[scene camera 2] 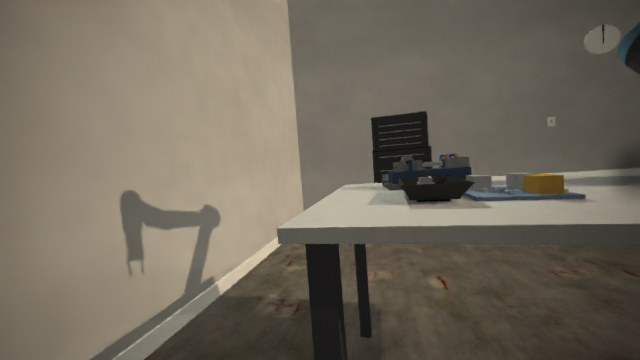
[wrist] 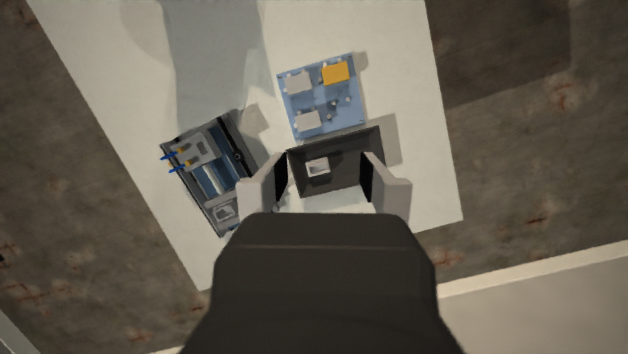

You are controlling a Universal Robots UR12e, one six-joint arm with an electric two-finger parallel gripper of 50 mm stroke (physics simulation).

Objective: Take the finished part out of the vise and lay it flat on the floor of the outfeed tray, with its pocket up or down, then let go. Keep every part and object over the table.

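Frame: origin at the arm's base, x ahead, y left, z up, level; centimetres.
Where they show: gripper, fingertip midpoint: [wrist: 323, 167].
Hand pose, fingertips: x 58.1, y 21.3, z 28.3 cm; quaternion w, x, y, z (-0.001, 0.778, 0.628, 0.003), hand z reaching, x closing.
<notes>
After its pixels a point has its place.
The finished part [wrist: 318, 167] {y 17.6, x 70.0, z -16.8 cm}, a small light-grey block with its pocket facing up, lies in the dark outfeed tray [scene camera 2: 435, 192] {y 33.4, x 69.4, z -17.8 cm} [wrist: 345, 139] {y 25.9, x 64.4, z -17.7 cm}. It looks flat on the tray floor, near the tray's left wall in the wrist view. The blue and grey vise [scene camera 2: 430, 175] [wrist: 228, 150] {y -4.1, x 60.4, z -16.1 cm} stands left of the tray there; its blue bed and a pale rod show between the jaws. My gripper [wrist: 323, 167] {y 21.3, x 58.1, z 28.3 cm} is open and empty, high above the tray, its fingers either side of the part in the wrist view. In scene camera 2 the gripper does not show, but its shadow falls on the left wall.
A blue plate [scene camera 2: 530, 196] {y 31.4, x 52.6, z -19.4 cm} [wrist: 342, 112] {y 26.5, x 57.7, z -19.3 cm} lies beside the tray, with two grey blocks, an orange block [scene camera 2: 543, 183] {y 29.3, x 49.7, z -17.2 cm} [wrist: 335, 73] {y 26.3, x 48.6, z -15.7 cm} and small pegs. Blue and yellow pieces [wrist: 181, 163] {y -13.9, x 60.4, z -10.5 cm} stick out at the vise. The white table's edge [scene camera 2: 450, 234] {y 52.5, x 69.8, z -21.4 cm} runs close to the tray.
</notes>
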